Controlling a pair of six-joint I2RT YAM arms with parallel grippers.
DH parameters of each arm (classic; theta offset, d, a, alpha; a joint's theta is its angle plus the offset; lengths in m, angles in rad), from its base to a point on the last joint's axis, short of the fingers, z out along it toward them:
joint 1: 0 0.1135 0.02 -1.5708
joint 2: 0 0 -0.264 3.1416
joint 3: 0.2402 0 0.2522 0
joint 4: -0.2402 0 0.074 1.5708
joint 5: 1.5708 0 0 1.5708
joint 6: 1.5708 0.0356 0 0
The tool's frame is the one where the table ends.
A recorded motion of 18 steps. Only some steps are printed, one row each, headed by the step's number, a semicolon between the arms.
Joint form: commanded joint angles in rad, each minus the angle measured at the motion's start. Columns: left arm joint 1, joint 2, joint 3, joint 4, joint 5, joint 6; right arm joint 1, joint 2, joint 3, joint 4, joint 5, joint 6.
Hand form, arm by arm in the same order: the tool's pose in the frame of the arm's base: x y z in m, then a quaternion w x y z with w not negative. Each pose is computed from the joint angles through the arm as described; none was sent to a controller.
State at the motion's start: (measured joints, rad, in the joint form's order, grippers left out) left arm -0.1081 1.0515 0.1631 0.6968 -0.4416 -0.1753; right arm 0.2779 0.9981 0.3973 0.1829 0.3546 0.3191
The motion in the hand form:
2: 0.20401 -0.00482 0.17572 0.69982 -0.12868 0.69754 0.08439; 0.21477 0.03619 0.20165 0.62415 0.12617 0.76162 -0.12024
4: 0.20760 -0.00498 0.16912 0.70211 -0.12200 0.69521 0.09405; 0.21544 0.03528 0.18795 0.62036 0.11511 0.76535 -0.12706
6: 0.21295 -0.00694 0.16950 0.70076 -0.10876 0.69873 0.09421; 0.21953 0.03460 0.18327 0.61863 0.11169 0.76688 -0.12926
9: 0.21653 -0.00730 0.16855 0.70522 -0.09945 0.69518 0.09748; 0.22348 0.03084 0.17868 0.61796 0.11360 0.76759 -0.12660
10: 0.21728 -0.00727 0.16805 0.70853 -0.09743 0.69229 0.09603; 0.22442 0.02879 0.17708 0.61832 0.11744 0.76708 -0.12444
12: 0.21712 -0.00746 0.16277 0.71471 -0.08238 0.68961 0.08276; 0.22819 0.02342 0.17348 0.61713 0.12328 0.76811 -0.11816
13: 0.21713 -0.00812 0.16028 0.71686 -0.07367 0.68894 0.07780; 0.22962 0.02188 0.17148 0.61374 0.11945 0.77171 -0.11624
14: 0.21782 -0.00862 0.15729 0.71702 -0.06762 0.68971 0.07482; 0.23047 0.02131 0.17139 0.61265 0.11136 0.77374 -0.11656
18: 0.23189 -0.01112 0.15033 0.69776 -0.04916 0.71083 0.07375; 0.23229 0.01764 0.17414 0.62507 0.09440 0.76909 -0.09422
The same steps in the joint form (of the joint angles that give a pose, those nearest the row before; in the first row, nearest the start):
2: 0.0176 0.1414 -0.0191 0.3452 0.0487 0.1103; -0.0184 0.0776 -0.0581 0.3187 0.2463 -0.2108
4: 0.0178 0.2253 -0.0260 0.4468 0.0444 0.1362; -0.0246 0.1285 -0.0958 0.4014 0.2364 -0.2359
6: 0.0130 0.2516 -0.0068 0.4498 0.0585 0.1545; -0.0335 0.1702 -0.0971 0.4421 0.2266 -0.2451
9: 0.0145 0.2918 -0.0004 0.4984 0.0686 0.1759; -0.0574 0.2077 -0.1005 0.4832 0.2015 -0.2442
10: 0.0159 0.3076 -0.0010 0.5243 0.0750 0.1788; -0.0684 0.2183 -0.1034 0.4979 0.1922 -0.2383
12: 0.0222 0.3597 -0.0158 0.6043 0.1217 0.1834; -0.0992 0.2491 -0.1032 0.5262 0.1594 -0.2273
13: 0.0223 0.3850 -0.0215 0.6399 0.1414 0.1892; -0.1094 0.2612 -0.1020 0.5288 0.1410 -0.2307
14: 0.0223 0.4141 -0.0242 0.6711 0.1543 0.1932; -0.1145 0.2643 -0.0999 0.5288 0.1263 -0.2450
18: 0.0205 0.4821 0.0260 0.6318 0.1796 0.2074; -0.1428 0.2643 -0.1022 0.5648 0.0434 -0.2603

